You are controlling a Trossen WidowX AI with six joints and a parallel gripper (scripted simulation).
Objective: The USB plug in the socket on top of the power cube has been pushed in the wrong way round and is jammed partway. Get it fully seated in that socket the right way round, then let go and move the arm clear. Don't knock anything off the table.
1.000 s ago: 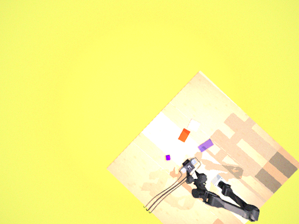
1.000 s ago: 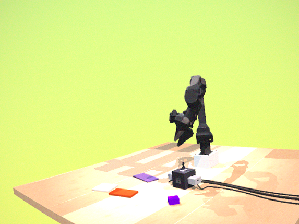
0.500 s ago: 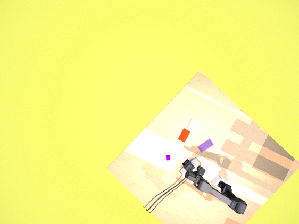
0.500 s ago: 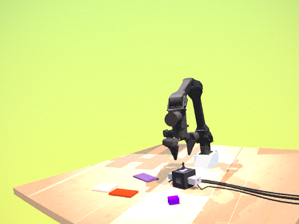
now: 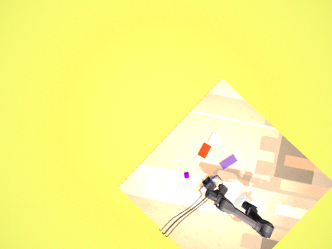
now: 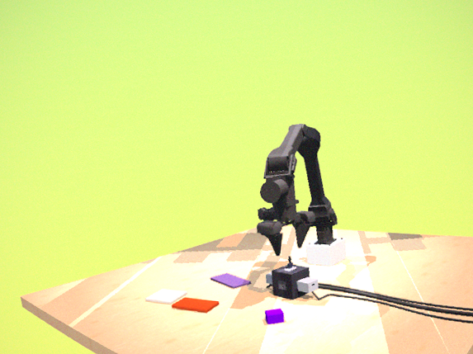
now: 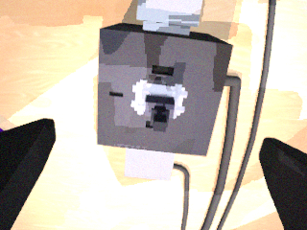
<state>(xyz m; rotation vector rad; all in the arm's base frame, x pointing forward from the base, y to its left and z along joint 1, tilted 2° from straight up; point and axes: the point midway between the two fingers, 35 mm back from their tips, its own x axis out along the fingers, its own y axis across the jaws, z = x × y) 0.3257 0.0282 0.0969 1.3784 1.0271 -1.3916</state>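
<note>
Right now my gripper tip is 30 mm above the usb plug. From my gripper tip the other things lie so: usb socket: 60 mm below; purple block: 190 mm ahead, 110 mm below, 50 mm to the left; purple flat tile: 240 mm to the right, 120 mm below, 50 mm behind.
</note>
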